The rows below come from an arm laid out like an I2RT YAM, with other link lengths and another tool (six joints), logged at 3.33 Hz.
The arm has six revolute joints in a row. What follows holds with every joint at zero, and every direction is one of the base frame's.
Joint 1 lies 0.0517 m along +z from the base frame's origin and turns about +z.
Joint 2 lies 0.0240 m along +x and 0.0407 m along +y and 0.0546 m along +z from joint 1 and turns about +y.
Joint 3 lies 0.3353 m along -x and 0.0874 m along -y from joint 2 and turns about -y.
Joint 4 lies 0.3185 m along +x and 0.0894 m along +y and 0.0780 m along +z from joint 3 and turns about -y.
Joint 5 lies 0.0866 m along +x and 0.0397 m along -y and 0.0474 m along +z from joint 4 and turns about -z.
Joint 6 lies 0.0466 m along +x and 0.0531 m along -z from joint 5 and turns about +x.
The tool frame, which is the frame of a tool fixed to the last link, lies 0.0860 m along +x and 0.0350 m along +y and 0.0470 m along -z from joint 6; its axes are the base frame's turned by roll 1.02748, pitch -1.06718 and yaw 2.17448 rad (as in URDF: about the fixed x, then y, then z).
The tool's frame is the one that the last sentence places.
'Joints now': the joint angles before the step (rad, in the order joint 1, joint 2, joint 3, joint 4, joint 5, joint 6). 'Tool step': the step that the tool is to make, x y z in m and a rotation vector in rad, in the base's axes. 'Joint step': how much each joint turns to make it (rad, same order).
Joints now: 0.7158, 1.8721, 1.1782, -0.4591, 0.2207, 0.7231
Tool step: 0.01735, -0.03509, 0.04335, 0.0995, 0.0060, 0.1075
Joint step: -0.1228, -0.0908, 0.0000, -0.0118, -0.1763, -0.1713
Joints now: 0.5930, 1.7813, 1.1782, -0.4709, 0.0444, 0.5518
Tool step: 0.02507, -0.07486, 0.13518, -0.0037, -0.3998, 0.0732
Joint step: -0.1389, -0.3075, 0.0000, 0.0568, 0.0264, -0.2904
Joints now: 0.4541, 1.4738, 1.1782, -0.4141, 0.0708, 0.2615
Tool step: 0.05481, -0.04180, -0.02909, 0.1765, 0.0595, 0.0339
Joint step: -0.2037, 0.1275, -0.0003, 0.1319, -0.3014, -0.0122
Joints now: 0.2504, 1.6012, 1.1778, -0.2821, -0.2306, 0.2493
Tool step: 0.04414, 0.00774, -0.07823, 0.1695, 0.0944, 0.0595
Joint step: -0.0541, 0.2465, 0.0004, 0.2140, -0.2083, 0.0686
